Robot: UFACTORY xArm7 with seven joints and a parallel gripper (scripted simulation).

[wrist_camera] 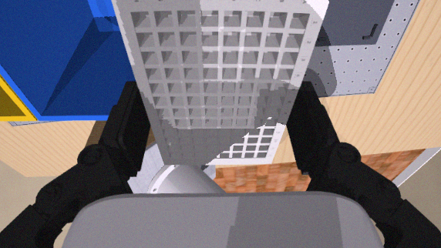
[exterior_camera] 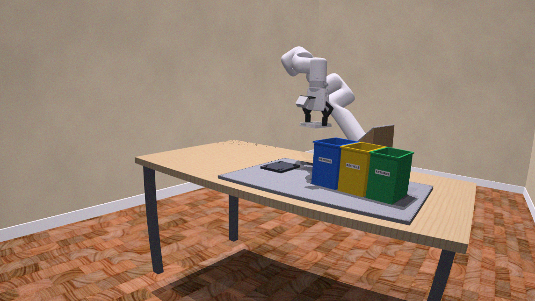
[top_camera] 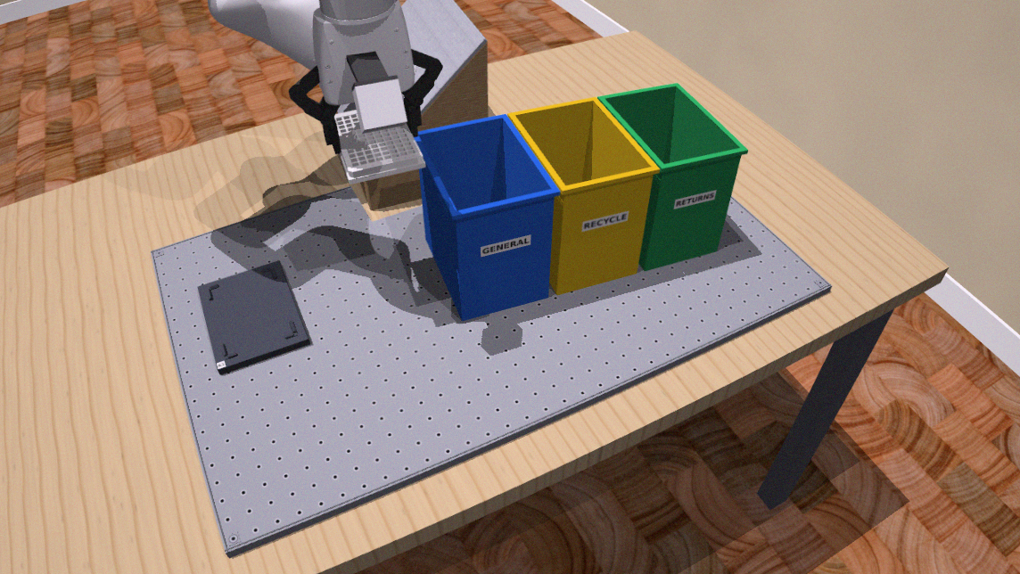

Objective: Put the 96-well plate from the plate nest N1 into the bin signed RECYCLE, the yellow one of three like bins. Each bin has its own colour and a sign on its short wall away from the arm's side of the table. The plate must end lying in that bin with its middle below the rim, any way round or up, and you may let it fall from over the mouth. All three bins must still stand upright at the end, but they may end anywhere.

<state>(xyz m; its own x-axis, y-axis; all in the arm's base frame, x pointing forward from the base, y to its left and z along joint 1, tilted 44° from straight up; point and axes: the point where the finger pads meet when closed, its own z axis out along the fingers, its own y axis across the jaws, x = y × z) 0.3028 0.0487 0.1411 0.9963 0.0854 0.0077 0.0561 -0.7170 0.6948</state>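
Right now the yellow recycle bin is 260 mm to the left of my hand and 160 mm below it. Round my hand: blue general bin (160 mm below, 130 mm to the left); then white 96-well plate (10 mm below); then plate nest N1 (240 mm below, 200 mm to the right).
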